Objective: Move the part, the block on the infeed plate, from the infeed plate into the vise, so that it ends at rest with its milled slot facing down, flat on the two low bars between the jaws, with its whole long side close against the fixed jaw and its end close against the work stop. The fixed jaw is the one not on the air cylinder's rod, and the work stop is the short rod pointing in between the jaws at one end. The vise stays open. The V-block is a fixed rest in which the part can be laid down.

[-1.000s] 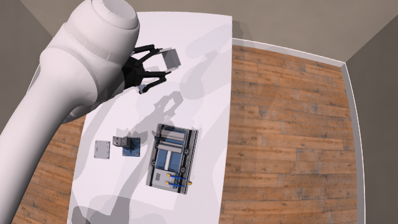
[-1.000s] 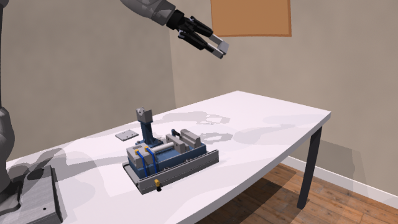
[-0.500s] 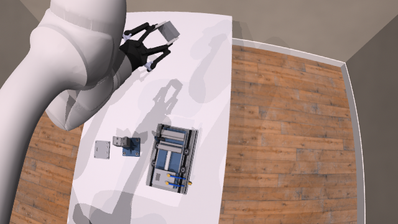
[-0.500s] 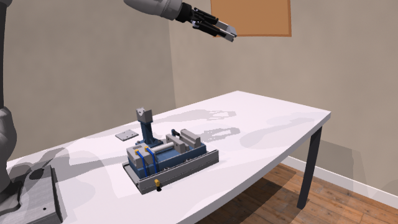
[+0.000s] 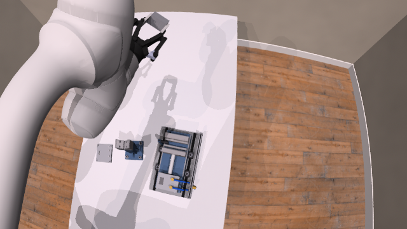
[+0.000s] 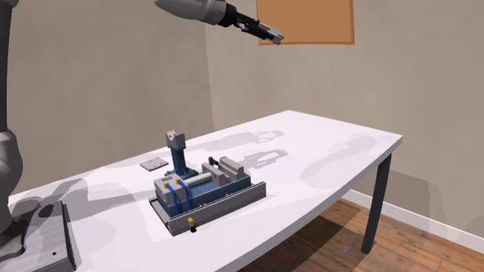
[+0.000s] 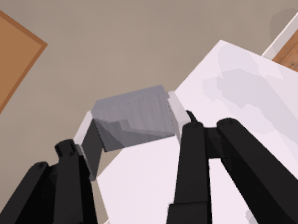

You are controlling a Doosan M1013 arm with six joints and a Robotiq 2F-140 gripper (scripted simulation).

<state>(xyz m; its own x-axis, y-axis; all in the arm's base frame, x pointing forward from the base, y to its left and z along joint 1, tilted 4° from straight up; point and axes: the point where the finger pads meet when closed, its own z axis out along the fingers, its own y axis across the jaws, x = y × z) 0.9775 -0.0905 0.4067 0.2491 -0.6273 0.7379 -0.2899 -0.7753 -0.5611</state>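
The fixed jaw lies 260 mm behind my hand, 70 mm to the right of it and 390 mm below it. From my hand the other things lie so: part: 30 mm ahead, 10 mm below; then moving jaw: 320 mm behind, 60 mm to the right, 390 mm below; then cylinder rod: 370 mm behind, 60 mm to the right, 390 mm below.
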